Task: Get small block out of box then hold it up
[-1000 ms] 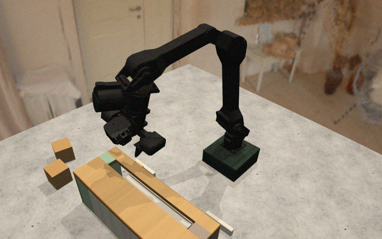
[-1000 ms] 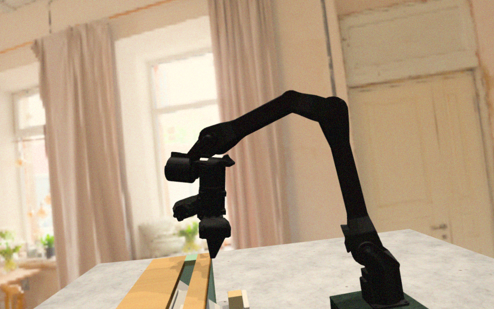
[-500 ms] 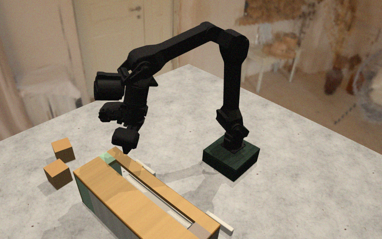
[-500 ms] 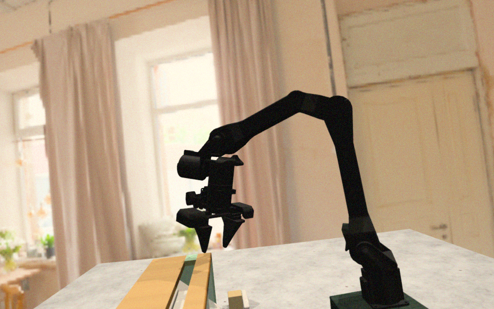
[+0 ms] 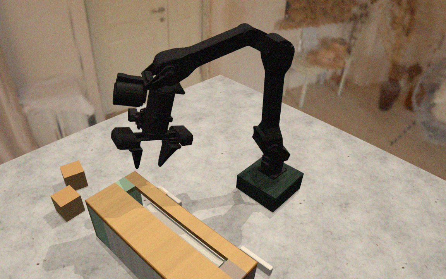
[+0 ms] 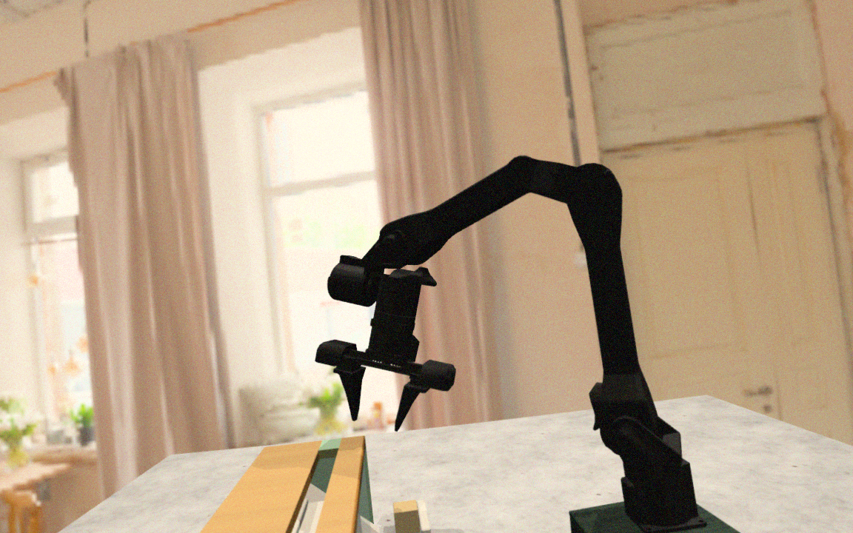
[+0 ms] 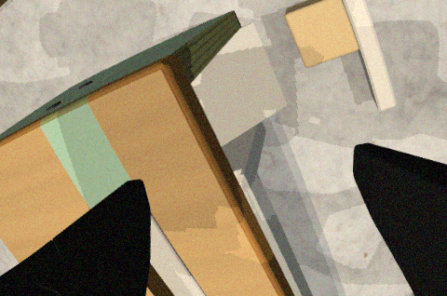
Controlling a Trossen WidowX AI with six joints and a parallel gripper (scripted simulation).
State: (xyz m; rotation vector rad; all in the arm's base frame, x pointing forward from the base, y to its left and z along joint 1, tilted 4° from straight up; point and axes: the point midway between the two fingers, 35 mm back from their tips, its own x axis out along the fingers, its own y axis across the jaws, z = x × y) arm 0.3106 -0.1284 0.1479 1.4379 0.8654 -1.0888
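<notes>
Right now the small tan block is 3 cm behind my gripper tip, 1 cm to the right of it and 13 cm below it. From my gripper tip the other things lie so: box (3 cm ahead, 16 cm to the left, 9 cm below).
</notes>
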